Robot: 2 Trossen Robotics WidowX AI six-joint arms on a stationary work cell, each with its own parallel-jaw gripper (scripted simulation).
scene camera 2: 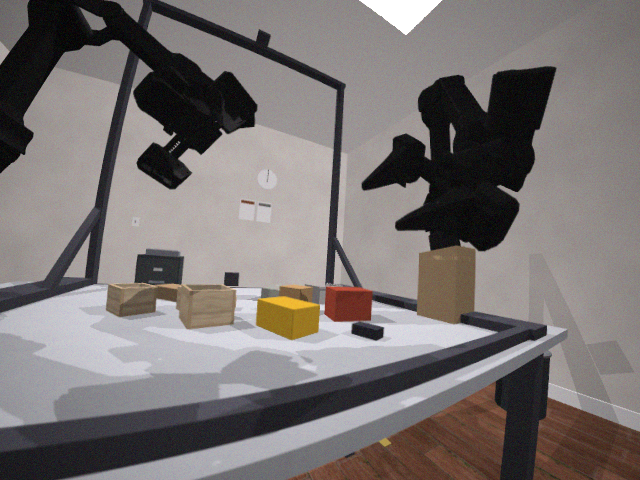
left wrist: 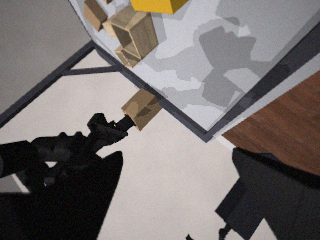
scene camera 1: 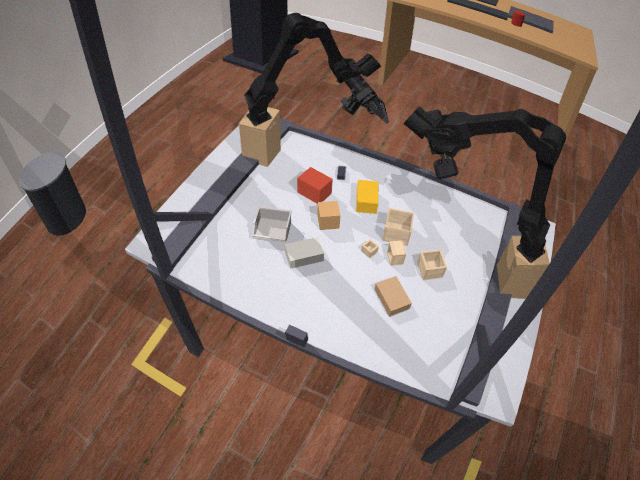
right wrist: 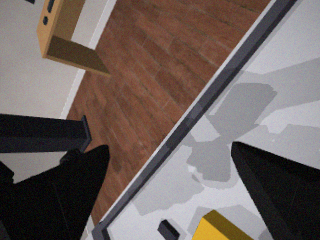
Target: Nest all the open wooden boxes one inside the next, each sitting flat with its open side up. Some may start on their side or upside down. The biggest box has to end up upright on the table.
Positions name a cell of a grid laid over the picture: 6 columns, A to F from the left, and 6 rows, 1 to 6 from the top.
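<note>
I can see my left gripper (scene camera 2: D3), which the left wrist view gives me as the left gripper (left wrist: D4) and scene camera 1 as that same gripper (scene camera 1: D2). My right gripper (scene camera 2: B2) is visible too, and the wrist views have it as well: the right gripper (left wrist: C4) in one, the right gripper (right wrist: D4) in the other. There is a white tray (scene camera 1: C3); in the left wrist view the tray is out of frame, and in the right wrist view the tray is out of frame as well. A red block (scene camera 2: D4) is here, and I see the red block (scene camera 1: C3) from another view. I also see a grey block (scene camera 1: C4) and a flat tan block (scene camera 1: D4). An open wooden box (scene camera 2: B4) is in the scene, and so is another open wooden box (scene camera 2: B4).
</note>
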